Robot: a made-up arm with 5 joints.
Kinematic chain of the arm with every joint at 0, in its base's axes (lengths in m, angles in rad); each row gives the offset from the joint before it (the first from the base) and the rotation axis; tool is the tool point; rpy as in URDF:
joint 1: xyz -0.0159 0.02 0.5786 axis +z
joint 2: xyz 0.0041 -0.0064 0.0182 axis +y
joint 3: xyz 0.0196 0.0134 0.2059 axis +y
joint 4: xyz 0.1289 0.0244 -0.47 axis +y
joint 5: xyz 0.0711 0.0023 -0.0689 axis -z
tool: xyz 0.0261 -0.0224 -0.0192 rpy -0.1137 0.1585 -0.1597
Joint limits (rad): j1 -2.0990..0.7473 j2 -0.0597..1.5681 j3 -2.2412..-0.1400 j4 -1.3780..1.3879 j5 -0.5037..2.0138
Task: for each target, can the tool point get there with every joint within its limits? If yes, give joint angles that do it. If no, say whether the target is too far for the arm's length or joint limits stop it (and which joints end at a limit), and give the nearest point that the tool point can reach.
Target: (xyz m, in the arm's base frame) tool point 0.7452 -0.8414 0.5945
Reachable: no: too far | nearest point 0.5236 -0.5906 0.5952 | short by 0.335 m
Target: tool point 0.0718 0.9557 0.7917
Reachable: no: too far | nearest point 0.4796 0.5155 0.7917 | short by 0.600 m
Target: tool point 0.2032 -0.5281 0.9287
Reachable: yes | joints -1.2024 0.1194 -1.7972 1.1191 1.5443
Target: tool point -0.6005 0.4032 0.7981
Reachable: no: joint limits stop it (at a limit: joint 2, joint 3, joint 4, joint 5) | nearest point -0.3214 0.2202 0.4333 | short by 0.494 m
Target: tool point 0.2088 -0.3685 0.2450
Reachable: yes | joints -1.0874 0.6943 -0.7807 -0.3225 -0.2472
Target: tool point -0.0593 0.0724 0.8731
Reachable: no: joint limits stop it (at a limit: joint 1, joint 2, joint 3, joint 4, joint 5) | nearest point 0.0690 0.1351 1.2351 | short by 0.389 m
